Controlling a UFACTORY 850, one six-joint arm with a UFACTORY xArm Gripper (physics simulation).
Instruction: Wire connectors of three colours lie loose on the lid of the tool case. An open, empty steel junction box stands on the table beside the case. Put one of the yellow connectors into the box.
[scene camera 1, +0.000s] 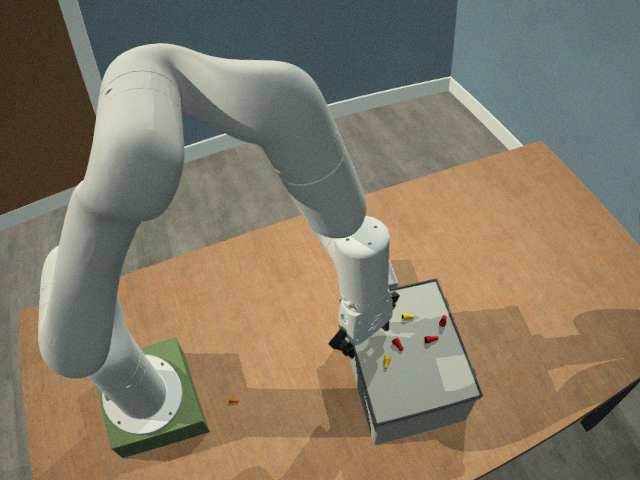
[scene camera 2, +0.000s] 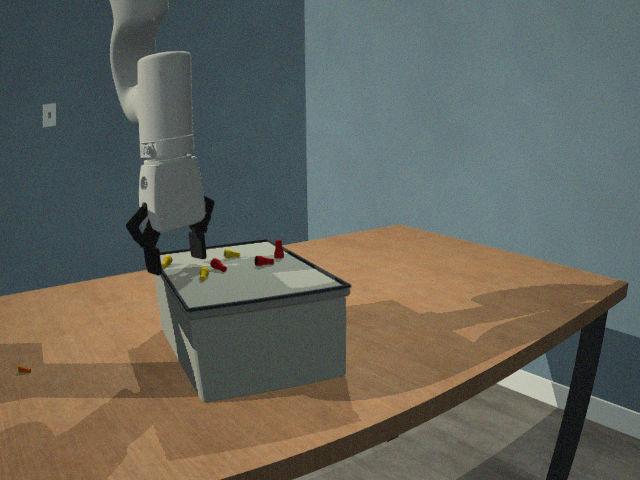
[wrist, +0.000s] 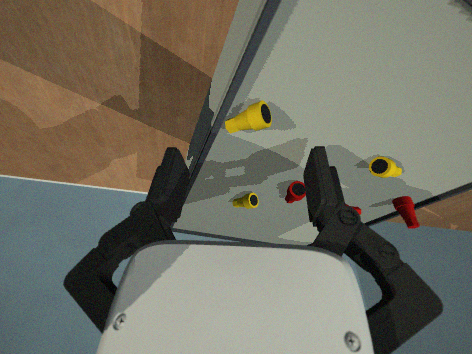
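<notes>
Three yellow connectors lie on the lid. One (scene camera 2: 166, 261) (wrist: 250, 116) is near the lid's left edge, hidden by the arm in scene view 1. Another (scene camera 1: 407, 316) (scene camera 2: 232, 253) (wrist: 385, 167) lies toward the back, and the third (scene camera 1: 387, 362) (scene camera 2: 204, 273) (wrist: 246, 200) farther forward. My gripper (scene camera 1: 369, 339) (scene camera 2: 176, 263) (wrist: 244, 160) is wide open and empty at the lid's left edge; the left-edge connector shows between the finger lines, beyond the tips in the wrist view. The junction box (scene camera 1: 393, 277) shows a sliver behind the case; the arm hides the rest.
The tool case (scene camera 1: 413, 428) (scene camera 2: 273, 346) has a raised dark rim. Its lid also holds red connectors, one lying (scene camera 1: 397, 344) (scene camera 2: 218, 265) (wrist: 296, 191), another lying (scene camera 1: 431, 338) (scene camera 2: 264, 260), and one upright (scene camera 1: 443, 320) (scene camera 2: 279, 249) (wrist: 406, 211). An orange connector (scene camera 1: 233, 400) (scene camera 2: 24, 369) lies on the table.
</notes>
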